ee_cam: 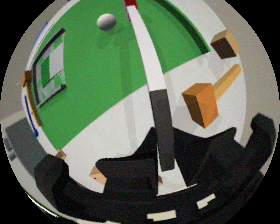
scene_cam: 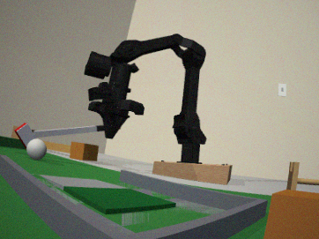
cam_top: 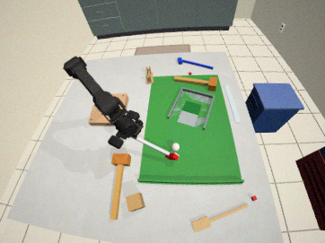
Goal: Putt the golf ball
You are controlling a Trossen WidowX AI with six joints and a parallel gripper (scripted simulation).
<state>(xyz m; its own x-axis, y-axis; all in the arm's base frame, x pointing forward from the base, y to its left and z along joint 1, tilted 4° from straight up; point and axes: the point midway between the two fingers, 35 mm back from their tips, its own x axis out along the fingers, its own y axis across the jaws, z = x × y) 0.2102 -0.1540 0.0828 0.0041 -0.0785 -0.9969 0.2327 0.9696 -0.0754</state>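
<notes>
The red putter lies 120 mm ahead of my gripper tip and 20 mm to the right of it. Round my gripper tip: wooden cube: 100 mm ahead, 280 mm to the right, 50 mm below; green mat: 270 mm ahead, 200 mm to the left, 80 mm below; white golf ball: 230 mm ahead, 50 mm below.
</notes>
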